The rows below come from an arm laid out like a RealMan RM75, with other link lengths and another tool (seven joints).
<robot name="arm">
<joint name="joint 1" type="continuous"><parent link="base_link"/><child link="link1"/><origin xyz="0 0 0.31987"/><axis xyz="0 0 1"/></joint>
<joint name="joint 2" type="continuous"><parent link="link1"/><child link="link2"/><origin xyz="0 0 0" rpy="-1.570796 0 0"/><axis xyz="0 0 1"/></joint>
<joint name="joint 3" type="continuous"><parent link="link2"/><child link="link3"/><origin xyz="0 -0.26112 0" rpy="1.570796 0 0"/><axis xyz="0 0 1"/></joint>
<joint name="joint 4" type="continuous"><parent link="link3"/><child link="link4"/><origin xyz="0 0 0" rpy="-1.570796 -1.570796 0"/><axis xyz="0 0 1"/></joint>
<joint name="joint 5" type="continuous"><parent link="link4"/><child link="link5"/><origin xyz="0.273 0 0" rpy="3.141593 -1.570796 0"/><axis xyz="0 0 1"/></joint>
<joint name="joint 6" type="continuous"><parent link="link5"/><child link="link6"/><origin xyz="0 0 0" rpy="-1.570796 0 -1.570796"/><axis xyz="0 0 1"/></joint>
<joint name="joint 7" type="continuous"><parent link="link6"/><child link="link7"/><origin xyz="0 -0.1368 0" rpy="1.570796 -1.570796 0"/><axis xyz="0 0 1"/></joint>
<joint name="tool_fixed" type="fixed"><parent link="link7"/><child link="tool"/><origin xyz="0.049 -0.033 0.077" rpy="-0.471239 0 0.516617"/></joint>
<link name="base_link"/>
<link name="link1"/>
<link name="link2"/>
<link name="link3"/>
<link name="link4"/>
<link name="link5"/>
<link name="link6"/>
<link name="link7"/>
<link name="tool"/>
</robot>
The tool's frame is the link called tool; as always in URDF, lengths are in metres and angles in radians. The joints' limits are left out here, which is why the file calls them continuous.
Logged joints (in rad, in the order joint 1, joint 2, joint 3, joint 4, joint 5, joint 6, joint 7), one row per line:
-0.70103 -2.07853 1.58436 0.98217 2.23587 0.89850 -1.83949
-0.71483 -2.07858 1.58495 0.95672 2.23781 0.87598 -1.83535
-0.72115 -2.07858 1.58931 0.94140 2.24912 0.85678 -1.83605
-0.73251 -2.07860 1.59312 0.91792 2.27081 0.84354 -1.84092
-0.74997 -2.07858 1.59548 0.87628 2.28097 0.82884 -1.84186
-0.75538 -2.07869 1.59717 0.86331 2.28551 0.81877 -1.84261
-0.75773 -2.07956 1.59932 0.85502 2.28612 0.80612 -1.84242
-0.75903 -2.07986 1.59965 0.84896 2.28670 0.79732 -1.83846
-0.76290 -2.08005 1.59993 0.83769 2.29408 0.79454 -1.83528
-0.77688 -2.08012 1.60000 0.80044 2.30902 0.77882 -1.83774
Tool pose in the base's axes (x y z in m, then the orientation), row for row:
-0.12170 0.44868 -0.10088 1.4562 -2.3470 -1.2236
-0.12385 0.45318 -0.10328 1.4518 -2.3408 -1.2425
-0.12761 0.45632 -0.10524 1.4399 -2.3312 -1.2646
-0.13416 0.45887 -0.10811 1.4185 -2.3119 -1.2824
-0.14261 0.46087 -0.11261 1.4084 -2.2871 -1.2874
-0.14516 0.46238 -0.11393 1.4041 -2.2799 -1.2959
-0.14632 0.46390 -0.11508 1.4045 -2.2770 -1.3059
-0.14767 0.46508 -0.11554 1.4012 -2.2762 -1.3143
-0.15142 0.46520 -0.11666 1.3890 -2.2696 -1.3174
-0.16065 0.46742 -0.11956 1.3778 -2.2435 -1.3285
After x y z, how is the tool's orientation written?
As a rotation vector, in radians.
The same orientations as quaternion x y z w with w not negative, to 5 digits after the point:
0.48116 -0.77550 -0.40430 0.06029
0.47959 -0.77326 -0.41045 0.05989
0.47622 -0.77101 -0.41825 0.06186
0.47161 -0.76864 -0.42636 0.07061
0.47128 -0.76530 -0.43079 0.08143
0.47037 -0.76376 -0.43413 0.08335
0.47018 -0.76227 -0.43717 0.08219
0.46887 -0.76166 -0.43979 0.08143
0.46607 -0.76155 -0.44205 0.08611
0.46505 -0.75724 -0.44841 0.09615

